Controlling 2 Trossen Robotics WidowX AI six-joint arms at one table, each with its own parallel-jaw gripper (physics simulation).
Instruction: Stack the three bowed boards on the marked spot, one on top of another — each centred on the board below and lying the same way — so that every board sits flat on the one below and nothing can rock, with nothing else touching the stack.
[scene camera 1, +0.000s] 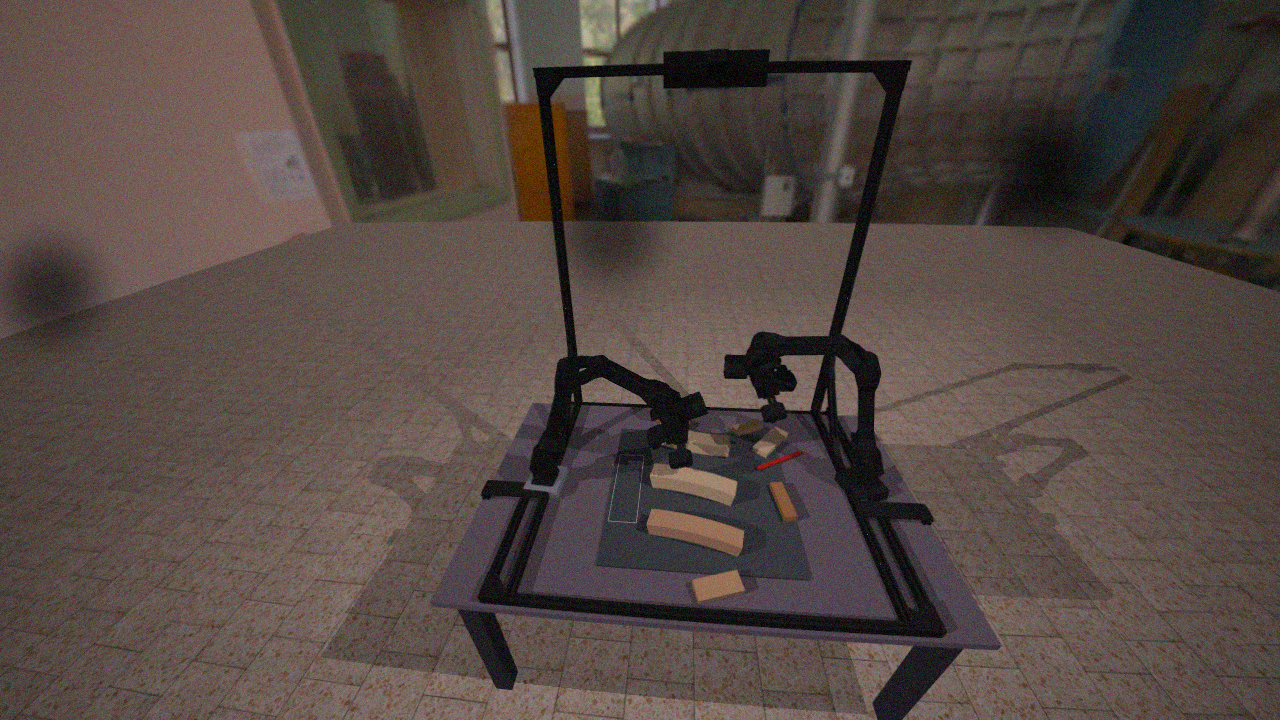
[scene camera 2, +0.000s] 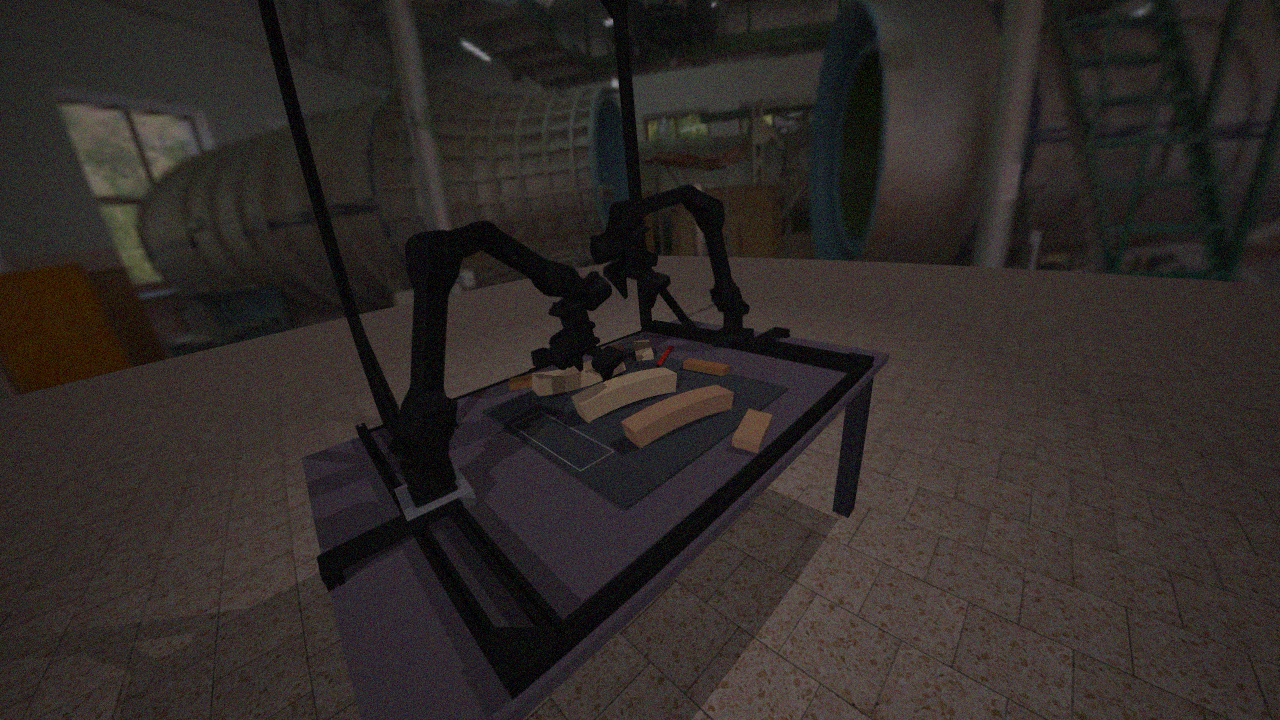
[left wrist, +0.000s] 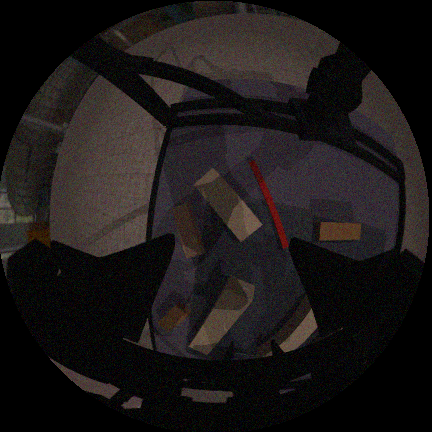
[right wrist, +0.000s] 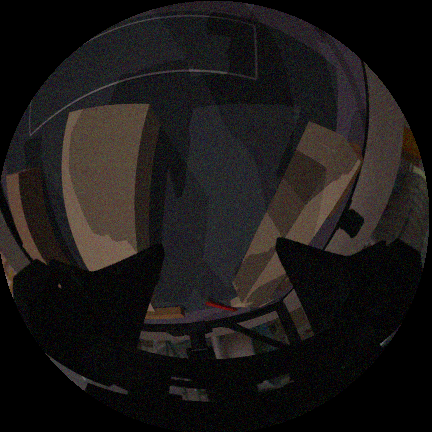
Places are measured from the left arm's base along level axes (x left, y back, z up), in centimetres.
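Pixels of known places: left gripper, fingertip midpoint: (scene camera 2: 638, 302) (left wrist: 234, 242); right gripper, fingertip midpoint: (scene camera 2: 594, 377) (left wrist: 252, 340) (right wrist: 220, 247); left arm's base, link origin: (scene camera 1: 863, 479) (scene camera 2: 733, 331) (left wrist: 316, 114) (right wrist: 196, 332); right arm's base, link origin: (scene camera 1: 545, 476) (scene camera 2: 432, 489).
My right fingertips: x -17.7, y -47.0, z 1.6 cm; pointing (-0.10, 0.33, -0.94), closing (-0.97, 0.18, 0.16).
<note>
Ahead of a thing's pixels: the offset from my right fingertips to its middle. Level surfaces: height alone.
A pinkish bowed board @(dy -4.2, dx +24.3, dz -2.6 cm) (scene camera 1: 695, 531) (scene camera 2: 678, 415) (right wrist: 32, 215) lies nearest the front of the mat. A pale bowed board @(dy -0.3, dx +9.4, dz -2.3 cm) (scene camera 1: 693, 484) (scene camera 2: 626, 392) (right wrist: 105, 175) lies behind it. Another pale bowed board @(dy +4.4, dx -7.9, dz -1.4 cm) (scene camera 1: 708, 443) (scene camera 2: 556, 383) (left wrist: 222, 317) (right wrist: 295, 200) lies further back, turned differently. The marked spot (scene camera 1: 623, 522) (scene camera 2: 597, 460) (right wrist: 190, 70) is a thin white outline with no board on it. My right gripper (scene camera 1: 680, 458) (right wrist: 220, 247) is open, low between the two pale boards. My left gripper (scene camera 1: 773, 411) (left wrist: 234, 242) is open, high above the back right.
A dark mat @(dz -4.6 cm) (scene camera 1: 617, 552) lies under the boards. A red stick @(dy +29.1, dx +3.4, dz -4.4 cm) (scene camera 1: 778, 461) (left wrist: 270, 205), an orange block @(dy +22.4, dx +18.6, dz -3.7 cm) (scene camera 1: 782, 500) (left wrist: 340, 231), a pale block @(dy +29.6, dx -4.5, dz -3.8 cm) (scene camera 1: 769, 442) (left wrist: 227, 205) and a brown block @(dy +25.2, dx -12.9, dz -4.0 cm) (scene camera 1: 746, 428) (left wrist: 189, 230) lie right and back. Another block @(dy -2.9, dx +38.1, dz -3.9 cm) (scene camera 1: 716, 586) (scene camera 2: 751, 429) lies at the front.
</note>
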